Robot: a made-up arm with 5 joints.
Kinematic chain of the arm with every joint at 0, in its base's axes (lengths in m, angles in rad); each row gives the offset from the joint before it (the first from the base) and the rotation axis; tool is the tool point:
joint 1: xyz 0 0 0.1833 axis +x
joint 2: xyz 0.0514 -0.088 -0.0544 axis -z
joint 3: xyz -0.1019 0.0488 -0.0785 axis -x
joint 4: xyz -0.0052 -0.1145 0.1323 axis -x
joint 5: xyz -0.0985 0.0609 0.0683 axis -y
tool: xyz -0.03 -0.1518 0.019
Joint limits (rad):
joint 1: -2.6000..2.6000
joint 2: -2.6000..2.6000
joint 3: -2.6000..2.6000
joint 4: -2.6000..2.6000
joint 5: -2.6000..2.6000
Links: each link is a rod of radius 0.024 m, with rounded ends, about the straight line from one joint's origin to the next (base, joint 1, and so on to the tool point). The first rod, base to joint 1, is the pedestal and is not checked.
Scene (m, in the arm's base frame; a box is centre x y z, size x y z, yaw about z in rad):
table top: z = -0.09
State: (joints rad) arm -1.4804 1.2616 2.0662 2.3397 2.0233
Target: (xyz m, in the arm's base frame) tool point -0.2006 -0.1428 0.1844
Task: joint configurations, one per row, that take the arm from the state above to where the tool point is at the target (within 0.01 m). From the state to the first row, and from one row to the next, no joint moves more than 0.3 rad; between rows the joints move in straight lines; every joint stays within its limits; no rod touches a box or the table.
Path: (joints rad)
1: -1.5875 0.9648 1.9880 2.3918 2.0032
2: -1.6946 0.6681 1.9097 2.4438 1.9832
3: -1.8017 0.3713 1.8315 2.4959 1.9631
4: -1.9088 0.0746 1.7533 2.5479 1.9430
5: -2.0159 -0.2222 1.6750 2.6000 1.9229

